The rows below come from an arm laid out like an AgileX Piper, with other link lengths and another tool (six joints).
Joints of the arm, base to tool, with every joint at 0 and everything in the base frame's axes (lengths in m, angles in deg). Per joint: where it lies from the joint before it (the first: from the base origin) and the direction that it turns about. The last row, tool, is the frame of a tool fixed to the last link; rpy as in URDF.
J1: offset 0 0 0.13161 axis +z
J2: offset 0 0 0 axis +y
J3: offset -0.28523 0 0.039 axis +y
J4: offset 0.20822 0 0.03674 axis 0.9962 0 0.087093
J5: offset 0 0 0 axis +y
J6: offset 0.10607 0 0.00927 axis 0.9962 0 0.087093
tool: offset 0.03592 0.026 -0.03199 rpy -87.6 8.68 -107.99
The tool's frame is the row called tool.
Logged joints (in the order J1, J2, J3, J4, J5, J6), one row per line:
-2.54, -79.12, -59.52, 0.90, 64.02, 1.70
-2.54, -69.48, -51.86, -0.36, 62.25, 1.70
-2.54, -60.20, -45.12, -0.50, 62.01, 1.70
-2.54, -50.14, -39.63, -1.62, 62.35, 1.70
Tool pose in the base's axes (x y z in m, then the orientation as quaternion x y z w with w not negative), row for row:
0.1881, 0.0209, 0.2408, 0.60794, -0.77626, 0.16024, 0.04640
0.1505, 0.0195, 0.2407, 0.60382, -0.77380, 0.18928, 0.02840
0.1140, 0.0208, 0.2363, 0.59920, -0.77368, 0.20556, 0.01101
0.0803, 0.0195, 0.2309, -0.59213, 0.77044, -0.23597, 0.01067
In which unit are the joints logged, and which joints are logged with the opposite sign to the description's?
The joints are logged in degrees. Opposite sign: J2.
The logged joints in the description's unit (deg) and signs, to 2 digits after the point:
-2.54, 79.12, -59.52, 0.90, 64.02, 1.70
-2.54, 69.48, -51.86, -0.36, 62.25, 1.70
-2.54, 60.20, -45.12, -0.50, 62.01, 1.70
-2.54, 50.14, -39.63, -1.62, 62.35, 1.70

